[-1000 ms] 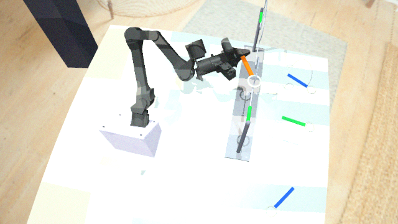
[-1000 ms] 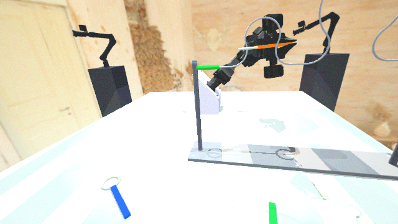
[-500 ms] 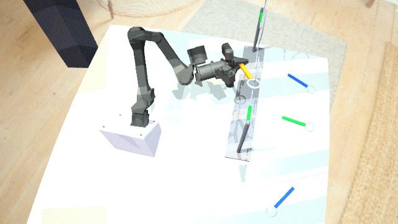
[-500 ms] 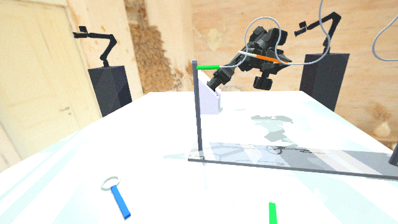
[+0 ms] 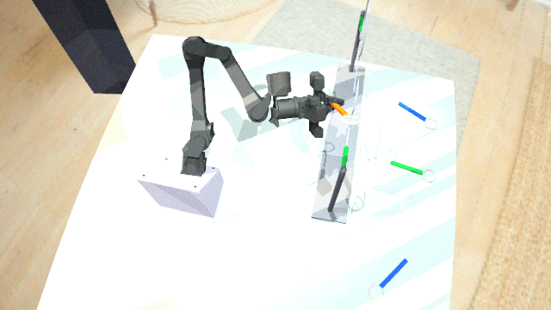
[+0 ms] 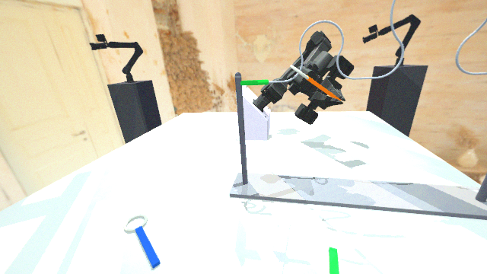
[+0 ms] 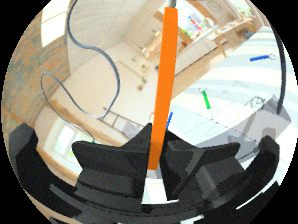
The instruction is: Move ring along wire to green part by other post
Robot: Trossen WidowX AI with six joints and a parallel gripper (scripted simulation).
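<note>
The orange-handled ring is 10 mm behind my gripper tip, 70 mm to the right of it and 50 mm above it.
</note>
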